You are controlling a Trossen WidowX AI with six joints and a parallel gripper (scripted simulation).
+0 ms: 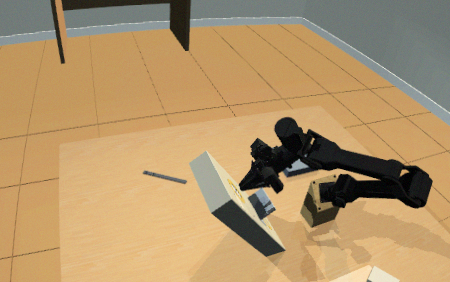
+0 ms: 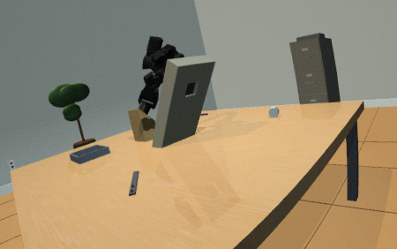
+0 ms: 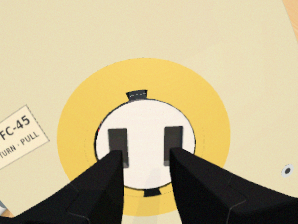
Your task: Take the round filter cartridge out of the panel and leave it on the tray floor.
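Now: the round filter cartridge 20 mm ahead of my gripper tip and 20 mm below it. From my gripper tip the other things lie so: service panel 20 mm behind, 90 mm below; blue tray 370 mm behind, 310 mm to the right, 230 mm below.
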